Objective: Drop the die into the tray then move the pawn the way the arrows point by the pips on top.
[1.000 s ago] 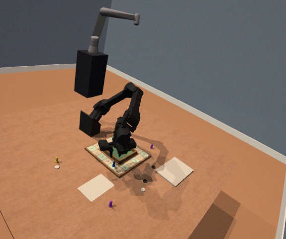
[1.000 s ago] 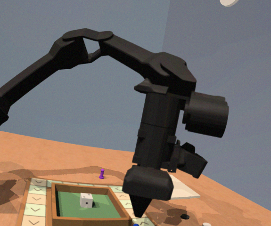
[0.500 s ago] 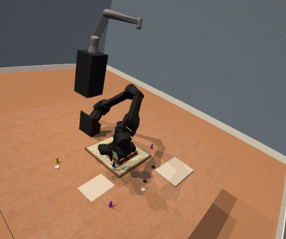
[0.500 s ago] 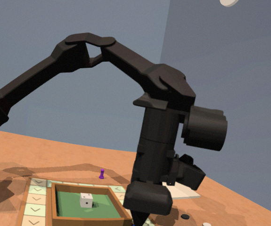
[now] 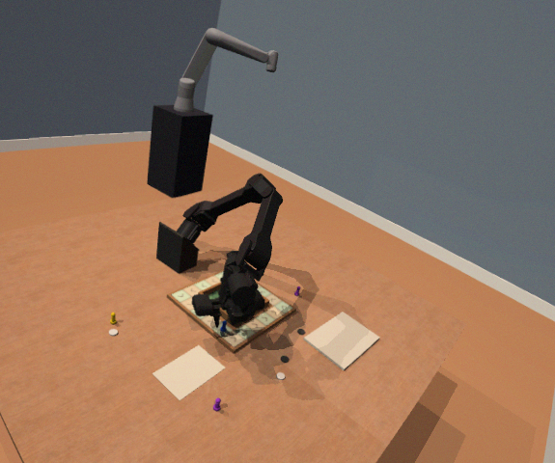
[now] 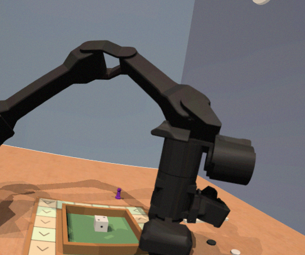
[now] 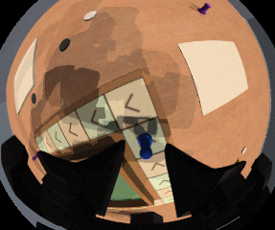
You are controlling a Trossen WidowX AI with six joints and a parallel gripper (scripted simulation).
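The grey die lies 60 mm behind my gripper tip and 130 mm to the left of it. From my gripper tip the other things lie so: blue pawn (right at my gripper tip); yellow pawn (220 mm behind, 200 mm to the right, 10 mm below); green dice tray (60 mm behind, 120 mm to the left, 20 mm below).
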